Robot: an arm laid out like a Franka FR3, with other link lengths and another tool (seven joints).
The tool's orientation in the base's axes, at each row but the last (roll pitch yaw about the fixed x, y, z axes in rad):
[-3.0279, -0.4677, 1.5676]
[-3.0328, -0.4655, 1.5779]
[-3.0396, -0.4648, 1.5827]
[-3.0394, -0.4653, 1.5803]
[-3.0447, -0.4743, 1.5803]
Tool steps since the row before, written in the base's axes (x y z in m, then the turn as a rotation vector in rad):
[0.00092, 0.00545, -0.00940, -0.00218, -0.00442, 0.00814]
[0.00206, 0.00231, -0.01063, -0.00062, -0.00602, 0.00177]
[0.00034, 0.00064, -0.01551, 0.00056, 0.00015, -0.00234]
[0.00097, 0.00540, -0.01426, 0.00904, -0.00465, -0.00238]
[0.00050, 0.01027, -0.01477, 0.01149, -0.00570, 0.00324]
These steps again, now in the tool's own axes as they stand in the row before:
[0.00063, 0.00213, 0.01068, -0.00028, -0.00320, -0.00896]
[-0.00272, 0.00321, 0.01024, -0.00458, -0.00112, -0.00418]
[-0.00638, 0.00179, 0.01404, -0.00092, 0.00078, 0.00209]
[-0.00158, 0.00256, 0.01498, -0.00530, 0.00895, -0.00092]
[0.00239, 0.00232, 0.01769, -0.00369, 0.01085, -0.00662]

